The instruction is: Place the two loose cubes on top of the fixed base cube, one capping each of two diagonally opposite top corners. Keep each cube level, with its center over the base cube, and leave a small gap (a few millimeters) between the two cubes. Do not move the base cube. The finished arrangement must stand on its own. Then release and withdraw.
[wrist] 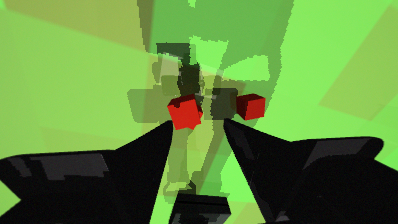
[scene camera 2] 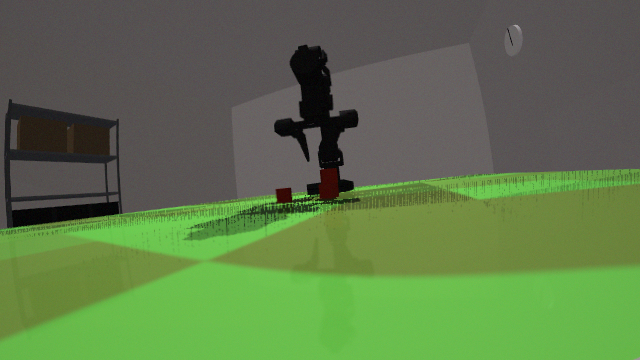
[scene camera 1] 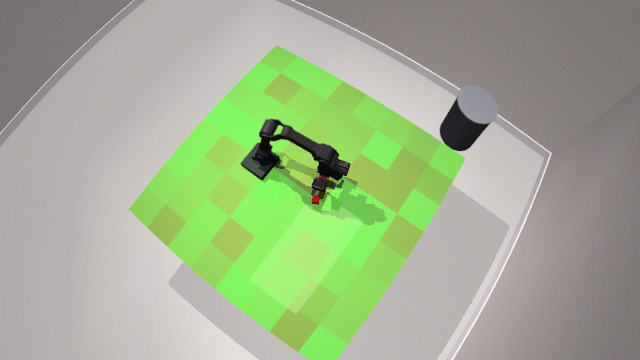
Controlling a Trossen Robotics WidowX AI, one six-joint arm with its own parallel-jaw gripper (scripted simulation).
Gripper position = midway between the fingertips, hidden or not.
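Note:
Red cube (wrist: 183, 110), in view. My gripper (scene camera 2: 320, 160) (wrist: 198, 123), in view too.

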